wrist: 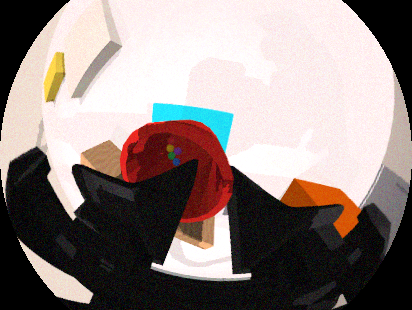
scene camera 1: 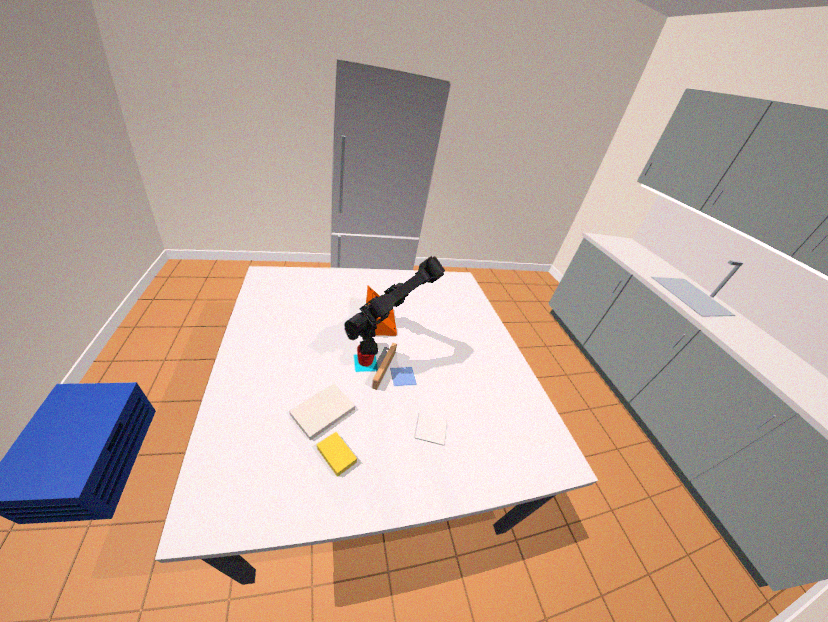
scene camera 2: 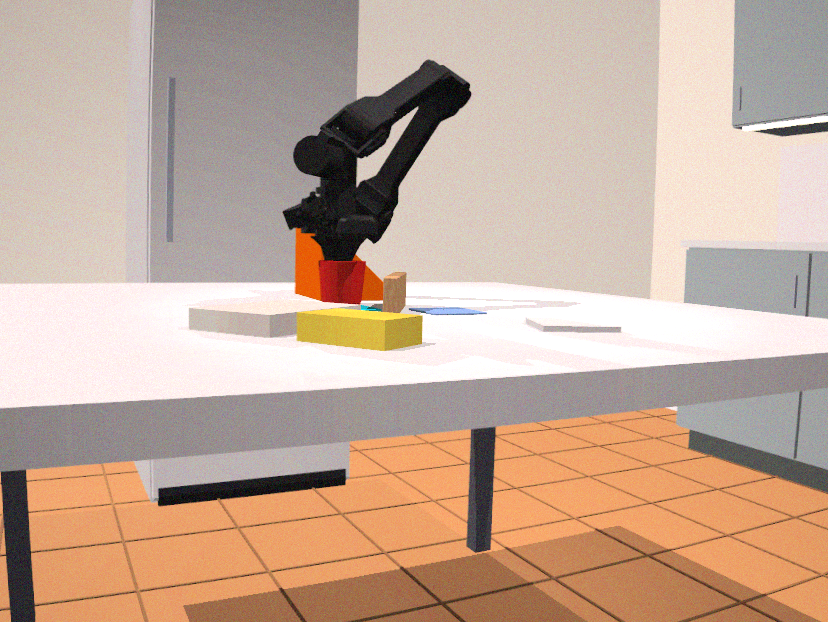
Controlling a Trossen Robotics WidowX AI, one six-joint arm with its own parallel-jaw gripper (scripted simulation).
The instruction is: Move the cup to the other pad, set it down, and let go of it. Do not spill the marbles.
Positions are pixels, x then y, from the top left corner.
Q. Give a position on a white flat tile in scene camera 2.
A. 575, 325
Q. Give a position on a yellow block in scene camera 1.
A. At 338, 456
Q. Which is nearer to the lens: the cup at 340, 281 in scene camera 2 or the beige slab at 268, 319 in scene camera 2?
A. The beige slab.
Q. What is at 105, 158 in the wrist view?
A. A wooden bar.
